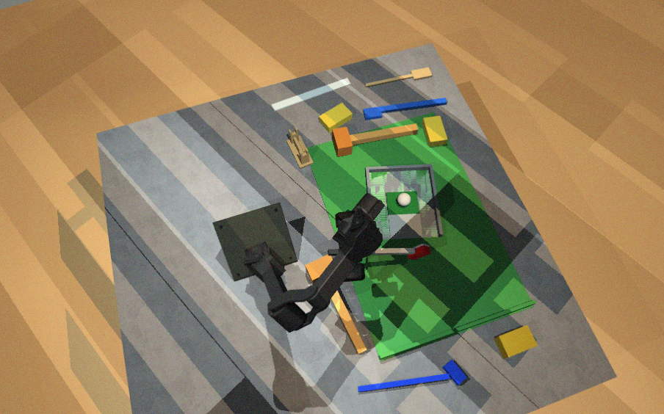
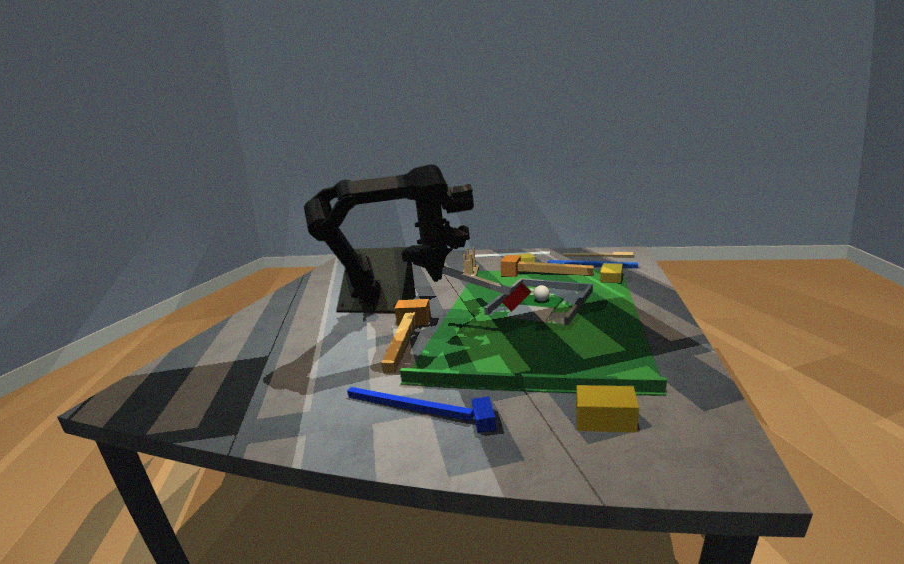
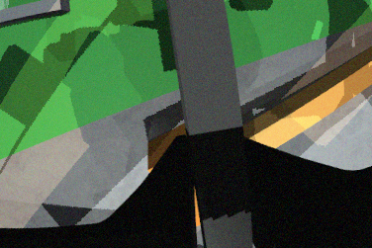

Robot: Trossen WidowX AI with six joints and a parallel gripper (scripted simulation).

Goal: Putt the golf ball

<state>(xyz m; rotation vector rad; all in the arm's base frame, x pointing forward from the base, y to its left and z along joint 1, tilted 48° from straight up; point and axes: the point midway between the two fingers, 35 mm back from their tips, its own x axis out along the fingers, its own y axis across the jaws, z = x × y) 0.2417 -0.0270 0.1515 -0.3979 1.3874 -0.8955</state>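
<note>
Now: the red putter 90 mm ahead of my gripper tip, 20 mm to the right of it and 10 mm above it. From my gripper tip the other things lie so: white golf ball: 250 mm ahead, 130 mm to the left, 90 mm below; green mat: 240 mm ahead, 70 mm to the left, 120 mm below; blue putter: 40 mm ahead, 360 mm to the right, 100 mm below.
</note>
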